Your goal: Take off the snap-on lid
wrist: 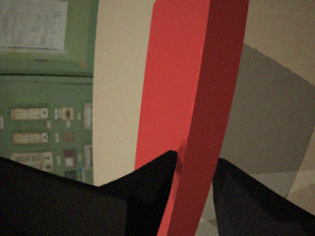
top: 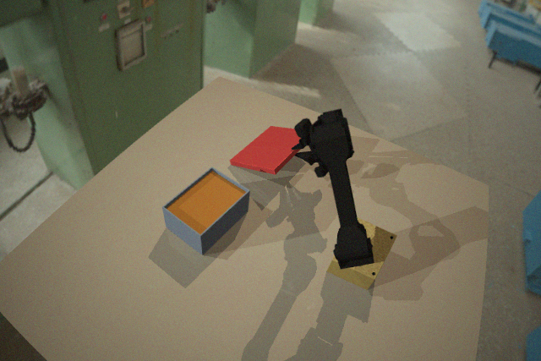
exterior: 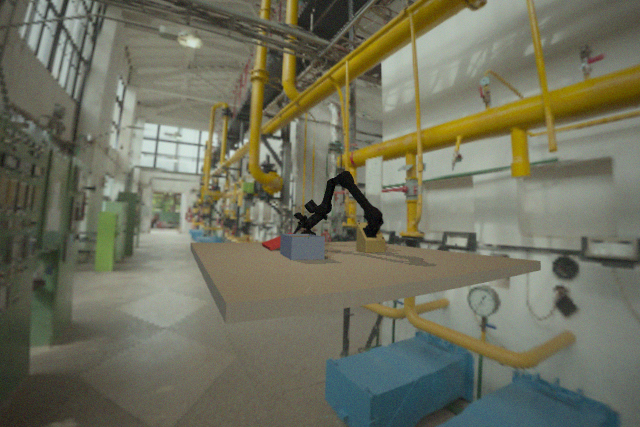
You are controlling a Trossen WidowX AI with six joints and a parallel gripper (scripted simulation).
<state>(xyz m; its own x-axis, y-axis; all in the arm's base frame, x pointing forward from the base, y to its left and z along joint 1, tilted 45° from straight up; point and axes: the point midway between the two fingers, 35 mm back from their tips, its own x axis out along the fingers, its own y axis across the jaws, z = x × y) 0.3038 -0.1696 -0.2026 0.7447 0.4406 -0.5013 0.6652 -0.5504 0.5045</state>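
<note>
The lid is 80 mm ahead of my gripper tip and 30 mm below it. Also, from my gripper tip: storage box: 90 mm ahead, 350 mm to the left, 20 mm below.
</note>
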